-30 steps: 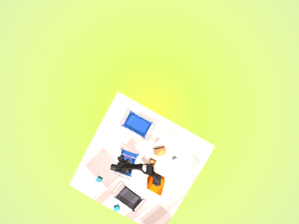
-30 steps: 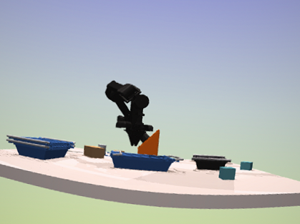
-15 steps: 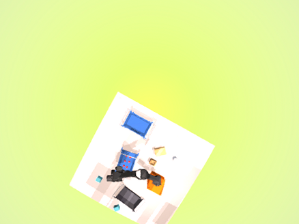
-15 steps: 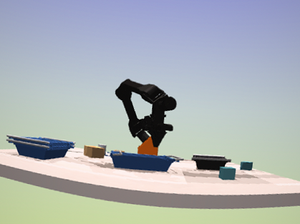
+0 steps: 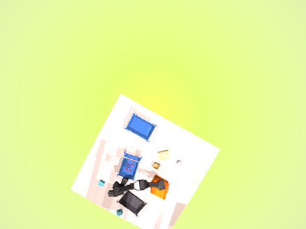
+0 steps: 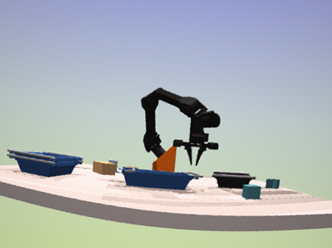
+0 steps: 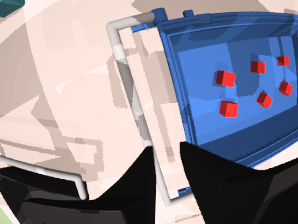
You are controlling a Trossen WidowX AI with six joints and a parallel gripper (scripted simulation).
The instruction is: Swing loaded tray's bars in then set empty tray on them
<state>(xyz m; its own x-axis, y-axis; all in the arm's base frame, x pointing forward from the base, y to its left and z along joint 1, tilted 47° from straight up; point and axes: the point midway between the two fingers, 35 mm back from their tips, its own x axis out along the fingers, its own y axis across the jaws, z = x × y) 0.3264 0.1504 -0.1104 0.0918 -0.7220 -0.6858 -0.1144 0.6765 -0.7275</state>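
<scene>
Now: gripper tip 220 mm past the black tray, 200 mm to the right of it and 50 mm above it. Round my gripper tip: small grey cylinder (390 mm behind, 490 mm to the right, 60 mm below); box (200 mm behind, 470 mm to the right, 70 mm below).
</scene>
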